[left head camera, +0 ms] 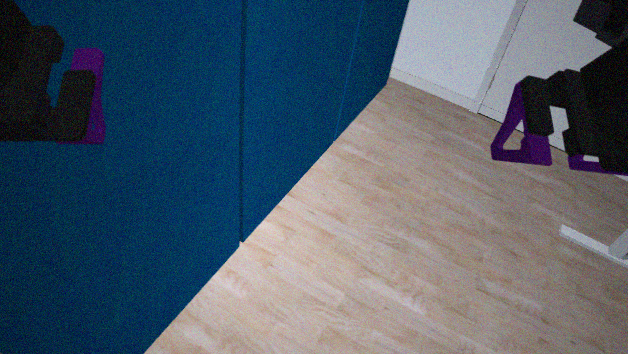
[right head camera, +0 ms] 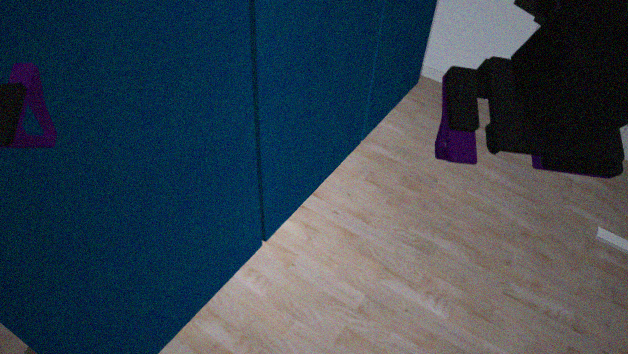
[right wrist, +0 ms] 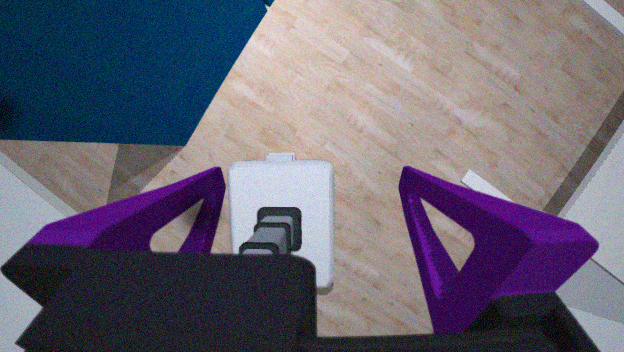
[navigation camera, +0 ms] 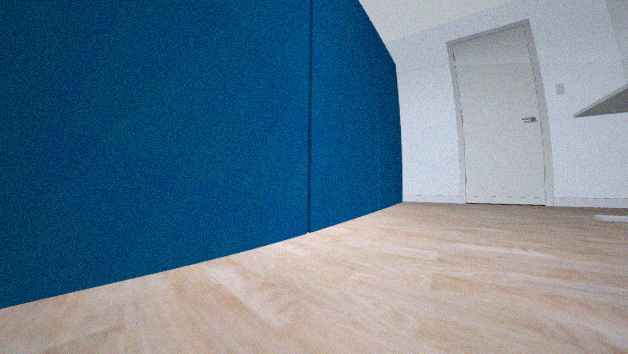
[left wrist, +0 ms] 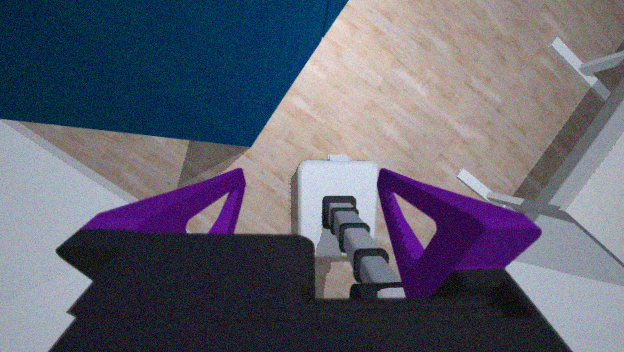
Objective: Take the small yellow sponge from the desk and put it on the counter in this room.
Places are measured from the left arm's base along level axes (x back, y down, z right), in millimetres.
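Pixels of known places: left gripper, between the fingertips: (left head camera: 47, 136) (right head camera: 10, 141) (left wrist: 311, 175); right gripper, between the fingertips: (left head camera: 532, 158) (right head camera: 487, 156) (right wrist: 312, 176).
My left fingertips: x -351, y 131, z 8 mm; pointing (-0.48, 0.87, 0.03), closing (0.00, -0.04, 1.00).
Note:
Behind a point stands the place of what it marks.
The yellow sponge does not show in any view. I cannot tell whether any surface in view is the named counter. My left gripper (left wrist: 311, 175) @[x -351, y 131, z 8 mm] is open, with its purple fingers apart and empty; in the left head camera it is at the upper left, in front of a blue panel. My right gripper (right wrist: 312, 176) @[x -350, y 129, z 442 mm] is open and empty; in both head cameras it is at the upper right, above the wooden floor. A grey slab edge (navigation camera: 607, 104) @[x -1166, y 715, z 1897 mm], perhaps the desk's, shows at the right of the navigation camera.
A tall blue panel (left head camera: 165, 150) @[x -899, y 617, z -59 mm] (right head camera: 150, 175) @[x -817, y 632, z -114 mm] (navigation camera: 175, 140) @[x -729, y 1078, z -173 mm] stands close at the left. A white door (navigation camera: 500, 130) @[x -2203, y 578, z 2178 mm] is in the far wall. White furniture feet (left head camera: 585, 240) (left wrist: 572, 62) stand on the floor at the right. The robot's white base (left wrist: 337, 177) @[x -221, y 1150, z 212 mm] (right wrist: 300, 187) @[x -199, y 1150, z 327 mm] shows in both wrist views.

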